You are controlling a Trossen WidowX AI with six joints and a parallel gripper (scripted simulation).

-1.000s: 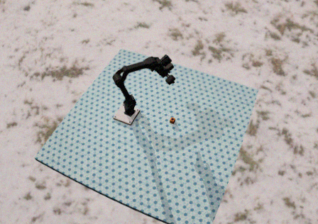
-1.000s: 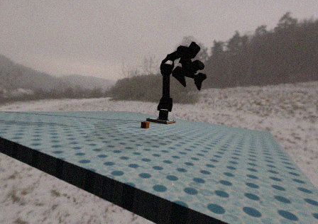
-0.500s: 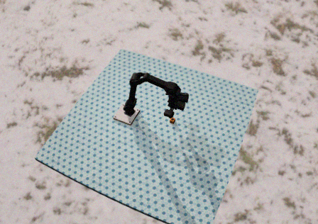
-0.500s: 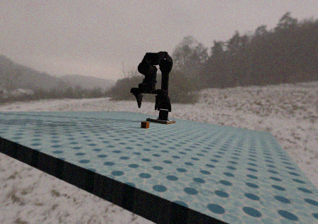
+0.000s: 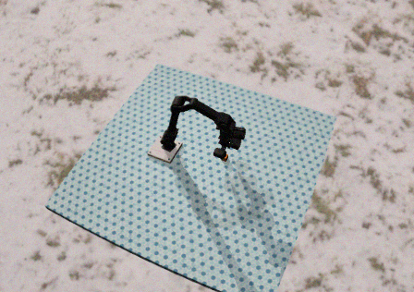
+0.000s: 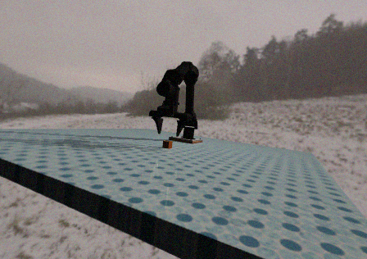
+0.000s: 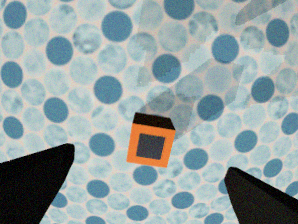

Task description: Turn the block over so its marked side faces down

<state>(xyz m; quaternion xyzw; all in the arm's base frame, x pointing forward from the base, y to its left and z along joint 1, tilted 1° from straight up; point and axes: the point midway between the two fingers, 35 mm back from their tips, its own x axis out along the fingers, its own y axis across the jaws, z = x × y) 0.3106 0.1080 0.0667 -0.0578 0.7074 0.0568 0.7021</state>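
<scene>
The block lies 30 mm below my gripper tip.
</scene>
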